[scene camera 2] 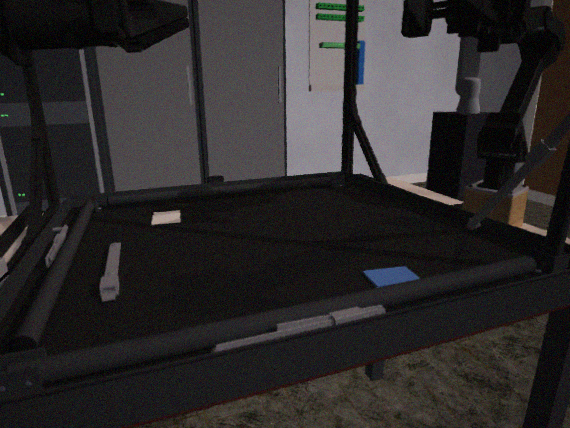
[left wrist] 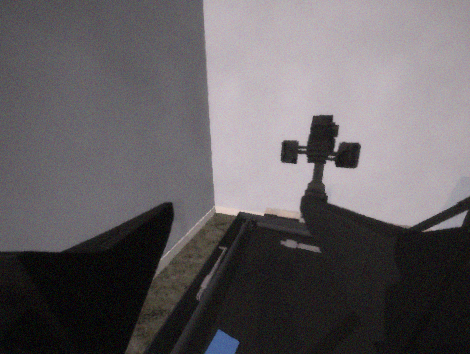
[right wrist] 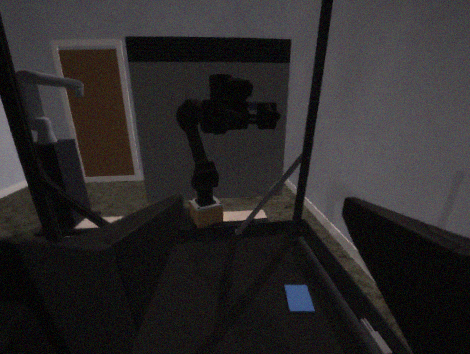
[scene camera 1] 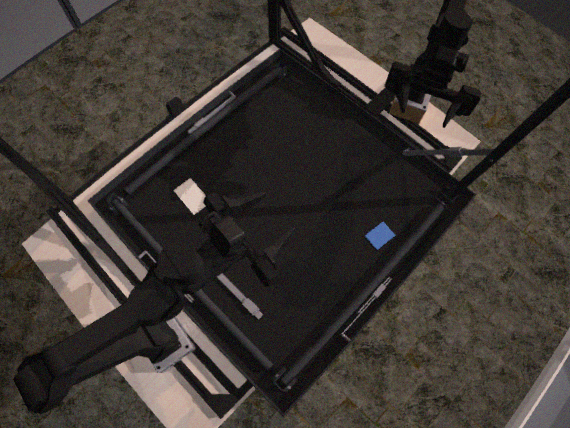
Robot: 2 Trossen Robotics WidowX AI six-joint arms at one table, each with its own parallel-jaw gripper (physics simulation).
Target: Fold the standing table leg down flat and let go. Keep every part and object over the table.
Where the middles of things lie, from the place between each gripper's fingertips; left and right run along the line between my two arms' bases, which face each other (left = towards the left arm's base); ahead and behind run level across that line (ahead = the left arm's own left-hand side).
Labels:
Right now the blue square [scene camera 2: 387, 276] is 70 mm ahead of my left hand, 90 mm to the right of it and 370 mm below it.
Now: right hand 15 cm short of the blue square, 23 cm to the right of it and 34 cm above it.

